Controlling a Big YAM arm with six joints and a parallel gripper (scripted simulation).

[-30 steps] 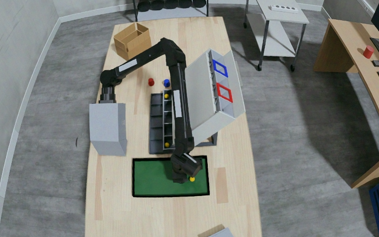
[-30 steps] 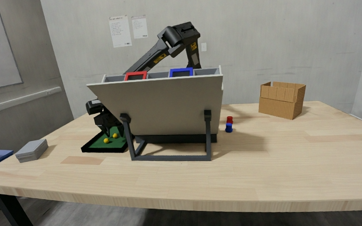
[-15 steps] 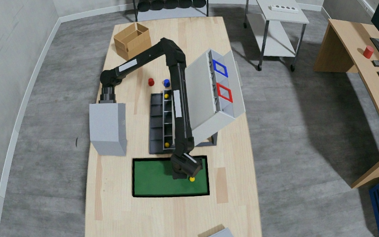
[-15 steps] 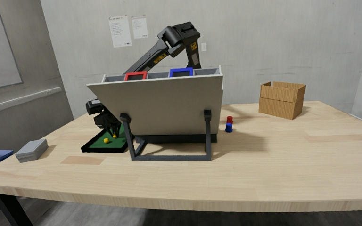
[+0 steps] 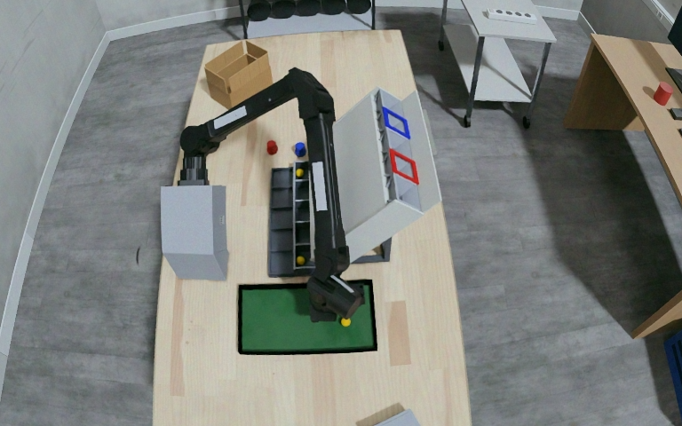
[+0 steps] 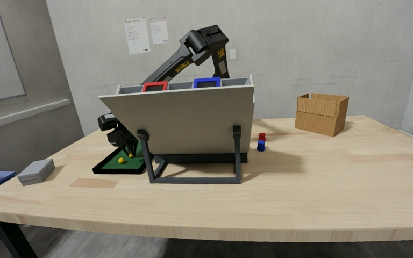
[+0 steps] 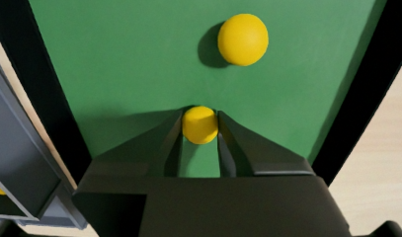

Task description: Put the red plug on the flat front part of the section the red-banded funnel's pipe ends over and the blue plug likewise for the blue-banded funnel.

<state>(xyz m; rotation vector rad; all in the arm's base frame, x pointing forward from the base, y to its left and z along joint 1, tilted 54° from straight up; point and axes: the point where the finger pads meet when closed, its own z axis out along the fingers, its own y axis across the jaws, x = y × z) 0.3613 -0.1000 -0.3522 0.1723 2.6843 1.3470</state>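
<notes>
Right now my hand is 50 mm past the green tray and 10 mm above it. Round my hand: grey cover: 80 mm ahead, 320 mm to the left, 190 mm above; then grey box: 140 mm ahead, 370 mm to the right, 10 mm above.
</notes>
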